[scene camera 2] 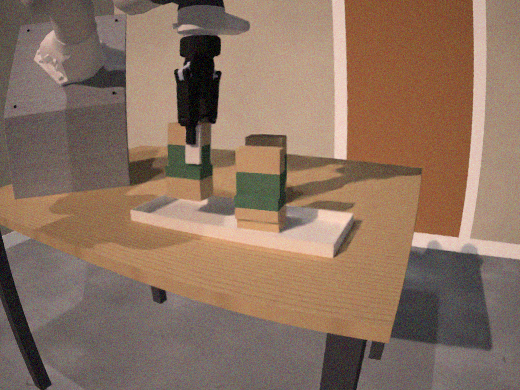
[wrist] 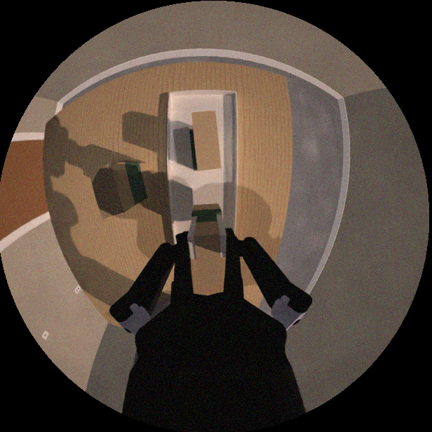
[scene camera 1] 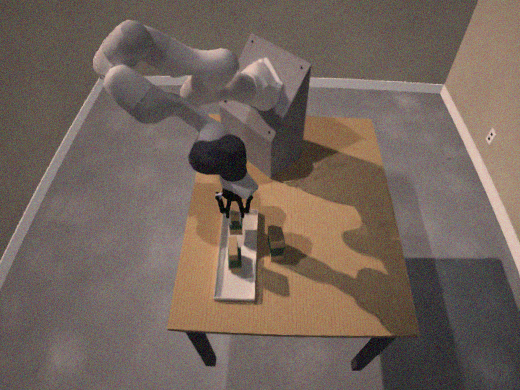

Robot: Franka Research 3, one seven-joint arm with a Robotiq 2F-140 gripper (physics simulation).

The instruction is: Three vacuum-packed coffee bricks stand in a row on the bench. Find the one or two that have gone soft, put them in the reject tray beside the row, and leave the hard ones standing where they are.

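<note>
My gripper is shut on a tan coffee brick with a green band. It holds this brick upright, low over the robot-side end of the white reject tray; a small gap seems to show under it, but contact is hard to judge. A second brick stands upright in the tray, near its middle. A third brick stands on the bench beside the tray, partly hidden in scene camera 2's view.
The wooden bench carries the tray and the third brick. A large grey pedestal block stands at the robot's end of the bench. The arm's shadow falls across the bench beyond the third brick.
</note>
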